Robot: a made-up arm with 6 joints.
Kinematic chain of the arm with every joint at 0, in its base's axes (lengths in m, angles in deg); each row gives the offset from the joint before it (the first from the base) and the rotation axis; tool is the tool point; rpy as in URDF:
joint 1: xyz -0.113 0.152 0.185 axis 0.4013 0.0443 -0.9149
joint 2: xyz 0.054 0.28 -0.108 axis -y
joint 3: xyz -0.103 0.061 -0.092 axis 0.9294 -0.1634 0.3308
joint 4: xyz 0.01 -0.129 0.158 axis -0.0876 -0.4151 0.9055
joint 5: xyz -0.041 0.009 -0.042 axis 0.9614 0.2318 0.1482
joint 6: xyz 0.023 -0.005 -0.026 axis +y
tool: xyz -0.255 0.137 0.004 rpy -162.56 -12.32 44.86
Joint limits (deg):
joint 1: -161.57..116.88
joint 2: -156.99..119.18
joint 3: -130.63..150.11
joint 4: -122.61..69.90
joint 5: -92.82..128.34
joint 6: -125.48..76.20
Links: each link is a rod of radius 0.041 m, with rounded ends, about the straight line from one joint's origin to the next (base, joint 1, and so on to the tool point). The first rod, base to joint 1, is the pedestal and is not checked.
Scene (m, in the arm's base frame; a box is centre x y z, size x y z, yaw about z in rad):
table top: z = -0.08
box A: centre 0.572 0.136 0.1 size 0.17 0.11 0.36 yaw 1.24
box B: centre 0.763 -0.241 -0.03 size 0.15 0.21 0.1 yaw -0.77
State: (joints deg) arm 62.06 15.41 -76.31 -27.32 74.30 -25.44
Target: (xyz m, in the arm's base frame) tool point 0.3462 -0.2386 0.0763
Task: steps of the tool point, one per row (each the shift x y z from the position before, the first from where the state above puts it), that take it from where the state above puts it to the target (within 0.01 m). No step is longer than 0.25 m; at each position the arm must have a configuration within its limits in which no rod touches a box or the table.
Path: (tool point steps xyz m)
1: 0.0320 -0.1346 0.1133
2: -0.0381 -0.1379 0.0954
3: -0.0976 -0.1163 0.0568
4: -0.1313 -0.0779 0.0059
5: -0.1342 -0.0376 -0.0457
6: 0.1165 -0.0503 0.0266
7: 0.1192 -0.0478 -0.0256
8: 0.0998 -0.0374 -0.0755
9: 0.0614 -0.0200 -0.1123
10: 0.0121 0.0034 -0.1272
11: -0.0367 0.0290 -0.1171
12: -0.1066 -0.2152 0.0642

